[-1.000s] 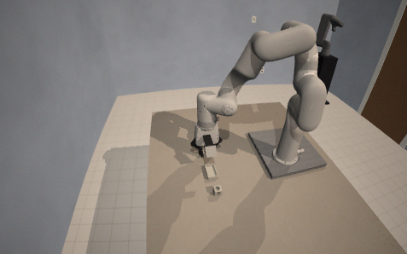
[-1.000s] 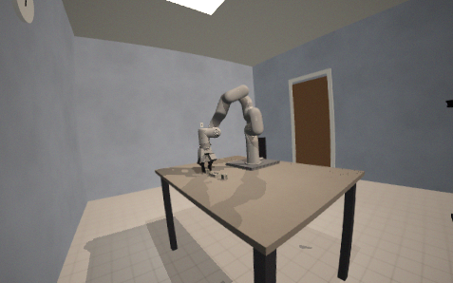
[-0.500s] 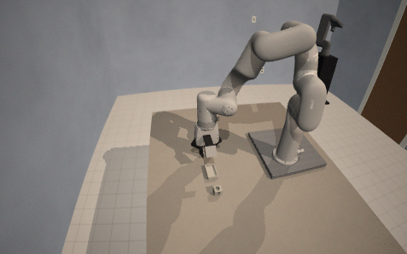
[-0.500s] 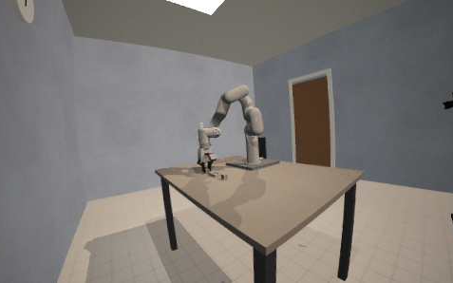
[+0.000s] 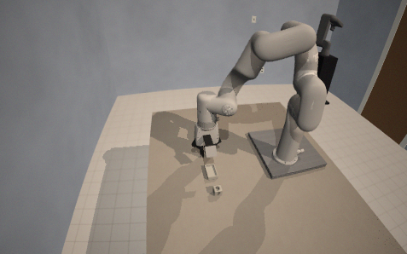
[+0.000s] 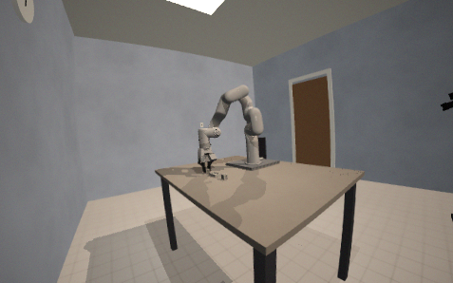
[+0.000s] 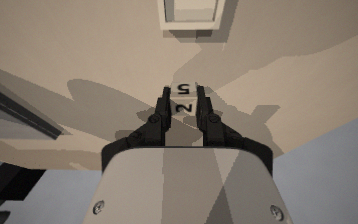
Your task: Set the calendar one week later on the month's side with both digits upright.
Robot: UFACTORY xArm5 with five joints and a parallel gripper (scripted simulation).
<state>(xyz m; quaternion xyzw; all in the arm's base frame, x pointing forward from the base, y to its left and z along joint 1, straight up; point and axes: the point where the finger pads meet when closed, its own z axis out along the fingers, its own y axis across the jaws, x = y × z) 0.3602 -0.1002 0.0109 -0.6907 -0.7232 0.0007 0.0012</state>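
Right now the calendar tray is 110 mm to the left of my hand and 20 mm below it.
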